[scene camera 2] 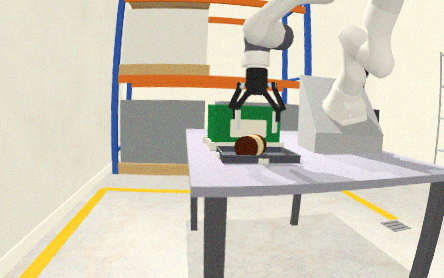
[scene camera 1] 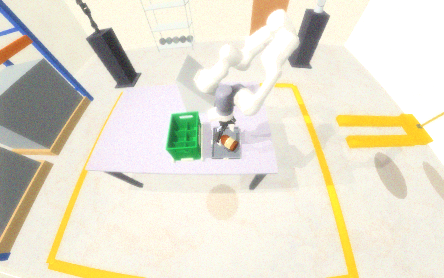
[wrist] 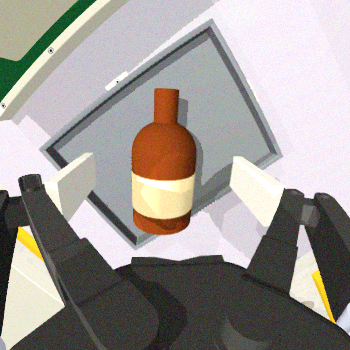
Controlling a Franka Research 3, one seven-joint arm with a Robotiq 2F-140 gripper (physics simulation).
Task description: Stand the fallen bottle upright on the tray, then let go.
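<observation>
The brown bottle (scene camera 1: 229, 143) (scene camera 2: 250, 145) (wrist: 164, 195) with a cream label lies on its side on the grey tray (scene camera 1: 222, 153) (scene camera 2: 280, 159) (wrist: 225, 100). In the wrist view its neck points up the picture and its base lies over the tray's near corner. My gripper (scene camera 1: 225, 134) (scene camera 2: 256, 129) (wrist: 164, 169) is open and empty, pointing down above the bottle. In the wrist view its pale fingertips stand apart on the left and right of the bottle's body, with a gap on each side. In the second scene view the fingertips are above the bottle.
A green crate (scene camera 1: 183, 151) (scene camera 2: 217, 122) (wrist: 17, 74) with compartments stands close beside the tray on the table (scene camera 1: 130, 130) (scene camera 2: 330, 170). A grey sloped block (scene camera 1: 187, 80) (scene camera 2: 340, 142) stands farther back on the table.
</observation>
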